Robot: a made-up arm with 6 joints. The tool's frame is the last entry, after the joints.
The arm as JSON. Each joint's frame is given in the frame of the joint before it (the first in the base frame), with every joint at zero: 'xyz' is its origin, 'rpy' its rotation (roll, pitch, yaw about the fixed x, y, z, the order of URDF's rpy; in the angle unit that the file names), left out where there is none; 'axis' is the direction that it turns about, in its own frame. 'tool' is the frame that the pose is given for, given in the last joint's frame.
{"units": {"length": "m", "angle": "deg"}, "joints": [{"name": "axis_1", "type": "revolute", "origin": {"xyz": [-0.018, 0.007, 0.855]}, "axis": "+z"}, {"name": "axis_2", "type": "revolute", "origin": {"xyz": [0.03, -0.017, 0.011]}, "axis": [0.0, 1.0, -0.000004]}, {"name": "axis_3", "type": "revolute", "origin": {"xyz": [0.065, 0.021, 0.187]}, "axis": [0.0, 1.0, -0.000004]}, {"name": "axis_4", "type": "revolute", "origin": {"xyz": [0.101, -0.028, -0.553]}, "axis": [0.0, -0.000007, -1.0]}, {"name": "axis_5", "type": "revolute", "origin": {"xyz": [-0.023, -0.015, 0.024]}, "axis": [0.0, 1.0, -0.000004]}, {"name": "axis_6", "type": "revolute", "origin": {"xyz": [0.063, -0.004, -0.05]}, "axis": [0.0, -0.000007, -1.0]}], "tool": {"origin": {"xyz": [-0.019, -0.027, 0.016], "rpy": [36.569, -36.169, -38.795]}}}
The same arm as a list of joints. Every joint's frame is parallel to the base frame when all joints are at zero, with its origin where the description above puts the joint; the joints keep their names.
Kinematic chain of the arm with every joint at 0, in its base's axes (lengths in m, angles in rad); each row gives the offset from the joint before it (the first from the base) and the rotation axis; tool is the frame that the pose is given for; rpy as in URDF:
axis_1: xyz -0.018 0.007 0.855 axis +z
axis_2: xyz 0.03 -0.017 0.011 axis +y
axis_3: xyz 0.065 0.021 0.187 axis +y
axis_4: xyz 0.101 -0.028 -0.553 axis -z
axis_5: xyz -0.023 -0.015 0.024 axis +y
axis_6: xyz 0.063 -0.004 -0.05 axis -z
tool: xyz -0.019 -0.027 0.016 rpy 0.6382 -0.6313 -0.6771

